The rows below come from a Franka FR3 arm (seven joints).
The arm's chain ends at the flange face. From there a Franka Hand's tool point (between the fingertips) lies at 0.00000 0.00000 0.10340 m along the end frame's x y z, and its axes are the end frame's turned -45 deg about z.
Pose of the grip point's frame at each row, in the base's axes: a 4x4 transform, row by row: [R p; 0 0 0 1], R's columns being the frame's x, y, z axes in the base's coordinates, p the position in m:
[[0.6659 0.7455 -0.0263 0.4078], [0.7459 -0.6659 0.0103 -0.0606], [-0.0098 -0.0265 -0.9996 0.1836], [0 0 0 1]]
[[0.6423 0.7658 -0.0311 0.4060], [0.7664 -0.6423 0.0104 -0.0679], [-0.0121 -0.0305 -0.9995 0.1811], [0 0 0 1]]
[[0.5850 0.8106 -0.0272 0.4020], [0.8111 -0.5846 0.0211 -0.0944], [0.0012 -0.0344 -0.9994 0.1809], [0 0 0 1]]
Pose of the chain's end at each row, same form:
[[0.9980 0.0563 -0.0263 0.4105], [0.0566 -0.9983 0.0103 -0.0617], [-0.0257 -0.0118 -0.9996 0.2870], [0 0 0 1]]
[[0.9957 0.0873 -0.0311 0.4092], [0.0878 -0.9961 0.0104 -0.0690], [-0.0301 -0.0130 -0.9995 0.2844], [0 0 0 1]]
[[0.9868 0.1595 -0.0272 0.4048], [0.1602 -0.9869 0.0211 -0.0966], [-0.0235 -0.0252 -0.9994 0.2842], [0 0 0 1]]

